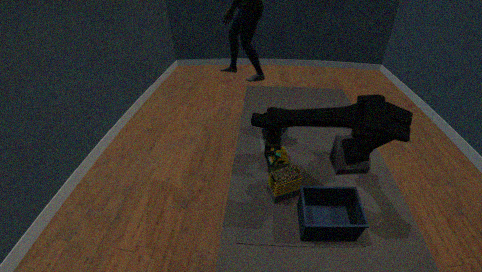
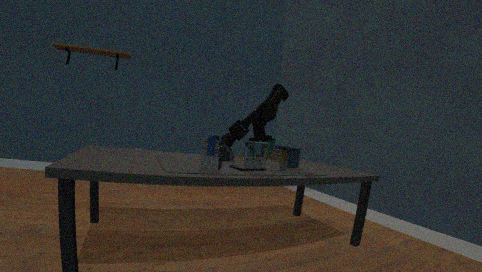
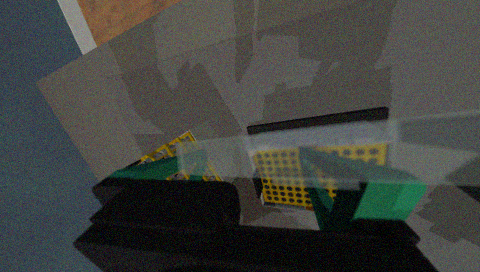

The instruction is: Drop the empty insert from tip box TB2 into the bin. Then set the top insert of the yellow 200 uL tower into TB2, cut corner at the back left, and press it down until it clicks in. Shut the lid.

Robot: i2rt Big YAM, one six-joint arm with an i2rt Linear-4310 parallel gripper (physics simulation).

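Note:
Tip box TB2 [image 1: 280, 159] [image 2: 252, 162] stands on the grey mat with its clear lid [image 3: 309, 135] swung up. Inside it lies a yellow insert [image 3: 282, 186] whose holes look dark and empty. My gripper [image 1: 275, 156] [image 2: 260, 147] [image 3: 250, 152] is open and low over the box. Its green fingers straddle the insert, one on each side, and I cannot tell whether they touch it. The yellow 200 uL tower [image 1: 285, 179] [image 2: 277, 155] [image 3: 180, 140] stands just in front of the box. The blue bin [image 1: 303, 208] [image 2: 293, 157] is beyond the tower, near the mat's front right.
The arm's base [image 1: 349, 159] sits at the right of the mat. A blue tower [image 2: 213, 145] stands behind the box. A person [image 1: 245, 35] walks on the floor beyond the table. The table's edge runs along the mat's left side.

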